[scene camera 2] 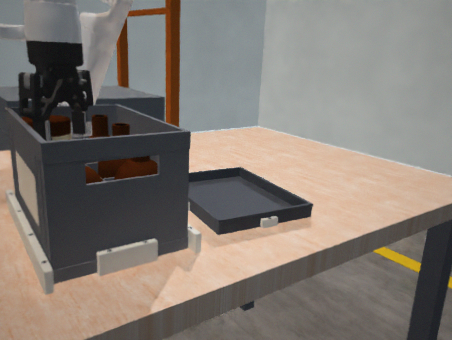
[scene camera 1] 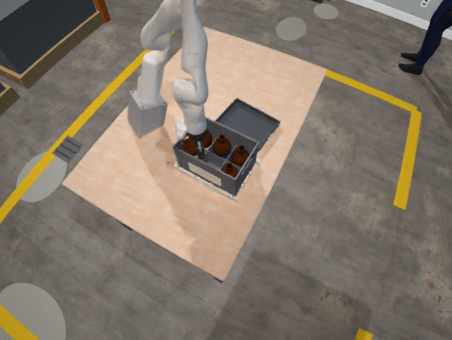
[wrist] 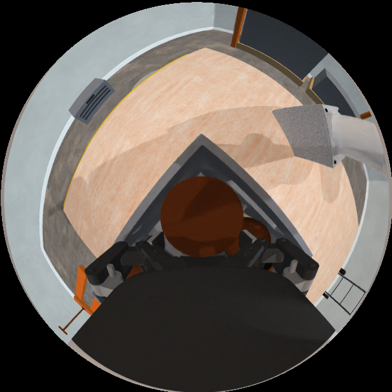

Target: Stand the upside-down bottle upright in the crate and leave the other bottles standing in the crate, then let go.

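Where they show: gripper, fingertip midpoint: (scene camera 2: 63, 139); arm's base at its link origin: (scene camera 1: 148, 97).
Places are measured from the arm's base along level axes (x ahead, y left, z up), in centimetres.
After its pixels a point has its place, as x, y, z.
The upside-down bottle (scene camera 1: 189, 146) {32.7, -8.7, 1.9} (scene camera 2: 61, 123) {36.0, -5.8, 1.6} (wrist: 202, 210) is brown, its broad round base facing up, in a corner compartment of the grey crate (scene camera 1: 245, 176) {54.3, -0.7, -9.6} (scene camera 2: 120, 210) {54.3, -1.1, -6.5} (wrist: 168, 181). My gripper (scene camera 1: 200, 150) {34.9, -5.7, -1.1} (scene camera 2: 59, 128) {34.9, -5.7, -1.1} (wrist: 201, 239) is open, its fingertips lowered below the crate's rim, one on each side of that base in scene camera 2. Other brown bottles stand neck up: one (scene camera 1: 222, 147) {41.3, 0.7, -2.1} in the middle, one (scene camera 1: 240, 157) {49.7, 1.4, -2.0} at the far right, one (scene camera 1: 230, 170) {50.8, -6.4, 0.2} at the near right. Another (scene camera 1: 206, 138) {33.5, 0.1, -2.3} (wrist: 257, 230) is beside the upside-down one, partly hidden. The lower parts of the bottles are hidden.
A shallow dark tray (scene camera 1: 245, 119) {35.4, 25.7, -13.9} (scene camera 2: 240, 223) {50.4, 18.9, -13.1} lies on the table behind the crate. Pale low blocks (scene camera 1: 206, 182) {43.0, -12.0, -11.4} (scene camera 2: 127, 256) {55.4, -0.6, -12.6} border the crate's foot. The arm's grey pedestal (scene camera 1: 146, 119) {4.6, -7.2, -4.8} (wrist: 307, 135) stands to the left in scene camera 1. The crate walls rise close around the fingers.
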